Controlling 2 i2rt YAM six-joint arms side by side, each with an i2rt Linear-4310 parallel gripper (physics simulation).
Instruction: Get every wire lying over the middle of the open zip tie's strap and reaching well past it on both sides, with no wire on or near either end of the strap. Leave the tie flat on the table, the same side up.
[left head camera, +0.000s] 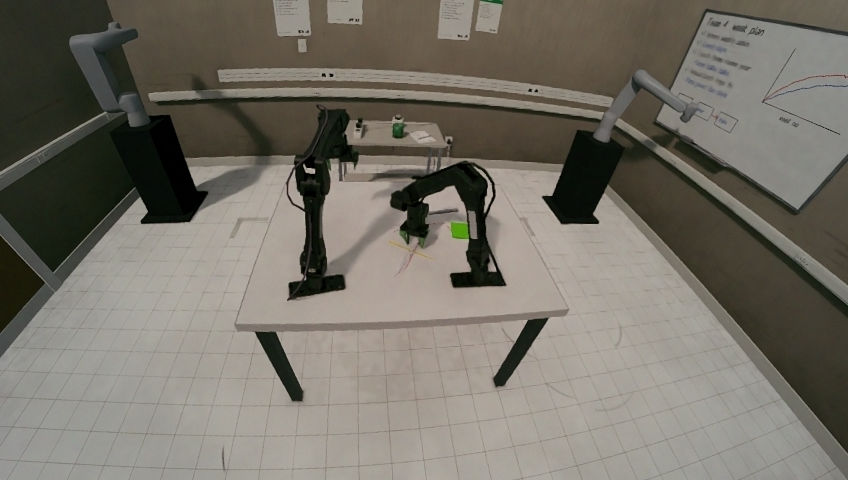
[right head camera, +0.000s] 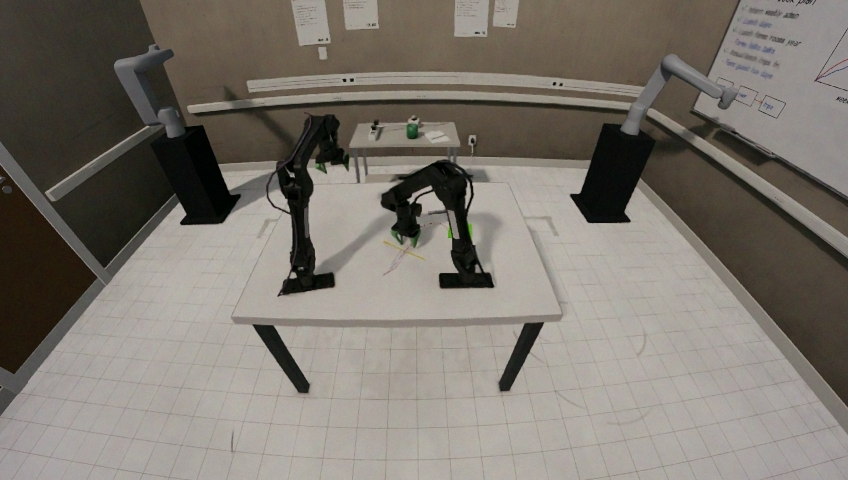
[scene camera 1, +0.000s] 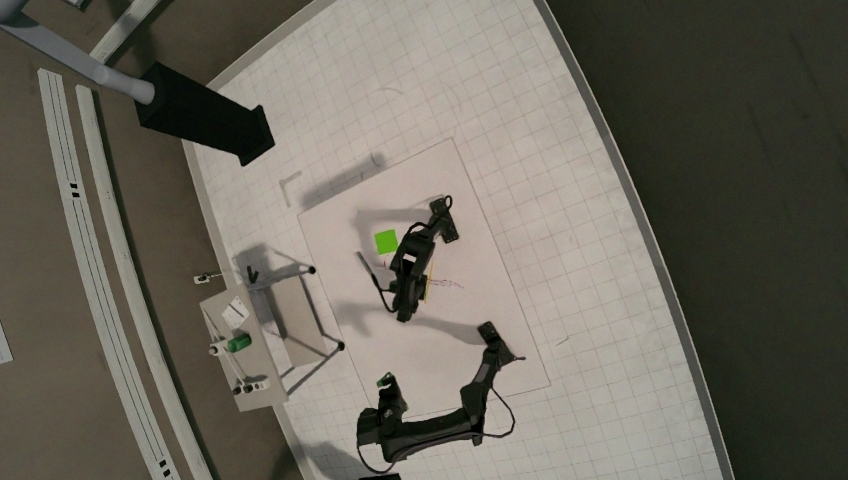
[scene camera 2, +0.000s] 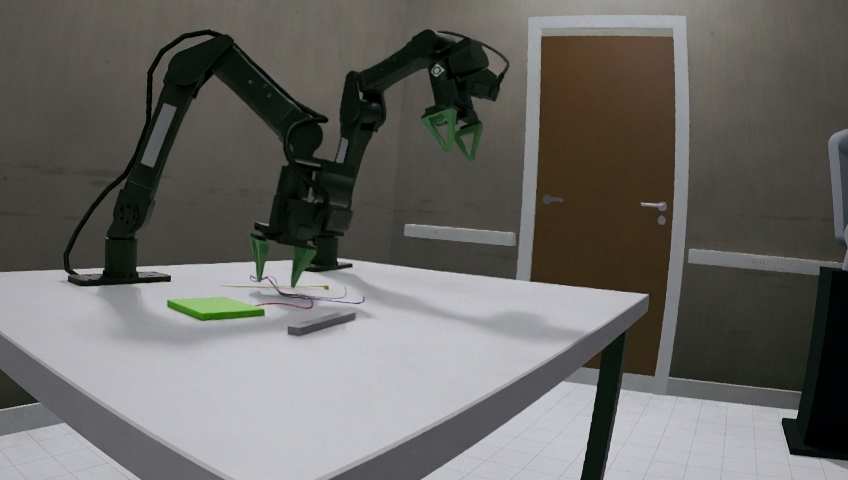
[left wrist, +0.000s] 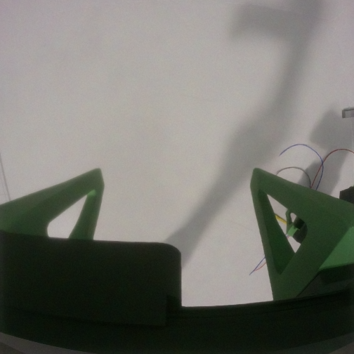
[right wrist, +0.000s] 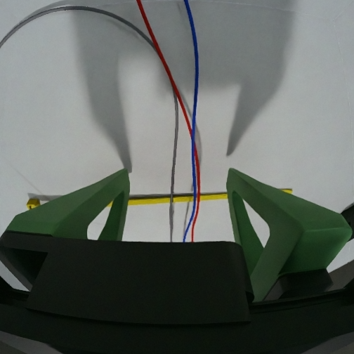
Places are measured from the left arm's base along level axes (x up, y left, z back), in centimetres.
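Pixels of known places: left gripper, fingertip midpoint: (left head camera: 342, 169) (right head camera: 337, 171) (scene camera 1: 393, 383) (scene camera 2: 460, 156); right gripper, fingertip midpoint: (left head camera: 415, 245) (right head camera: 408, 245) (scene camera 1: 423, 280) (scene camera 2: 275, 284); left arm's base at its link origin: (left head camera: 317, 286) (right head camera: 308, 284) (scene camera 1: 495, 343) (scene camera 2: 323, 268); right arm's base at its link origin: (left head camera: 476, 280) (right head camera: 465, 281) (scene camera 1: 444, 220) (scene camera 2: 120, 281).
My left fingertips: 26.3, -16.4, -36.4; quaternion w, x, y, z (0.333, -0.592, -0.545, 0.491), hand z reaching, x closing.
For each thing: its top centre in the pictures, then the offset to it from my left fingertips, as dx, dy, dz. "spot": a spot on its surface instead. Level surfaces: height alone.
- yellow zip tie at a spot on its surface: (left head camera: 423, 255) (right head camera: 415, 255) spot: -26.1, -26.9, +29.9
- green square block at its top centre: (scene camera 2: 214, 304) (left head camera: 462, 230) (scene camera 1: 386, 242) -25.3, -49.7, +19.1
- grey bar at its top centre: (scene camera 2: 324, 318) (left head camera: 443, 210) (scene camera 1: 365, 265) -25.3, -46.5, +3.4
- table at its surface level: dx -26.2
The yellow zip tie (left head camera: 423, 255) (right head camera: 414, 255) (right wrist: 145, 201) lies flat and open, its head (right wrist: 33, 204) at the left in the right wrist view. A red wire (right wrist: 181, 102), a blue wire (right wrist: 196, 75) and a grey wire (right wrist: 175, 125) cross over the middle of its strap. They run past it on both sides; the near part is hidden by the gripper body in that view. My right gripper (right wrist: 177, 176) (scene camera 2: 276, 284) is open, low above the tie, with the wires passing between its fingertips, not gripped. My left gripper (left wrist: 176, 176) (scene camera 2: 458, 154) is open and empty, high above the table's far left.
A green square block (left head camera: 460, 230) (scene camera 1: 386, 242) (scene camera 2: 215, 308) and a grey bar (left head camera: 443, 211) (scene camera 2: 321, 323) lie beyond the tie on the table (left head camera: 368, 303). The red wire's far end lies close to the green block in scene camera 2.
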